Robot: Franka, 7 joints.
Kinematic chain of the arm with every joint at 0, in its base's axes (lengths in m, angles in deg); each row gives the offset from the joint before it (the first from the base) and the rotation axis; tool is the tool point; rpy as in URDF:
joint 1: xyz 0 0 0.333 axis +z
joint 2: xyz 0 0 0 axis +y
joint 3: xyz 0 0 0.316 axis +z
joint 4: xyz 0.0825 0 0 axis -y
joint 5: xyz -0.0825 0 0.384 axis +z
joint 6: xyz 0 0 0 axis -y
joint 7: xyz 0.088 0 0 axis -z
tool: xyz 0 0 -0.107 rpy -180 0 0
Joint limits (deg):
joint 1: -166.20..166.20
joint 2: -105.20..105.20
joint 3: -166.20..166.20
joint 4: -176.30..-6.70
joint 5: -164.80..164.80
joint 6: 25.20..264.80
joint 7: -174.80..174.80
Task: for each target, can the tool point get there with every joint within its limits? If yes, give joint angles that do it. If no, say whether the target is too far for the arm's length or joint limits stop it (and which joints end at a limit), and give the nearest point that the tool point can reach.
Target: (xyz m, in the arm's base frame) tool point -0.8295 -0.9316 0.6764
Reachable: no: too far | nearest point -0.5500 -0.6177 0.5607 | short by 0.436 m
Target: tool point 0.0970 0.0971 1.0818
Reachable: yes | joints 118.56 -38.33 -25.36 -66.79 77.15 97.03 128.05
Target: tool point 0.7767 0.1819 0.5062
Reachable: yes | joints 25.28 49.93 -35.00 -46.48 78.19 106.99 -57.65
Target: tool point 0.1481 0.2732 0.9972
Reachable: yes | joints 2.40 9.51 52.37 -44.02 -65.16 235.36 -141.92
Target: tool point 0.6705 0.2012 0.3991
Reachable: yes | joints 51.90 37.84 -48.16 -102.36 -19.02 196.12 43.03
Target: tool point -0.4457 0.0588 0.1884
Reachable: yes | joints -80.41 -85.60 -99.41 -145.72 36.57 237.26 -8.92
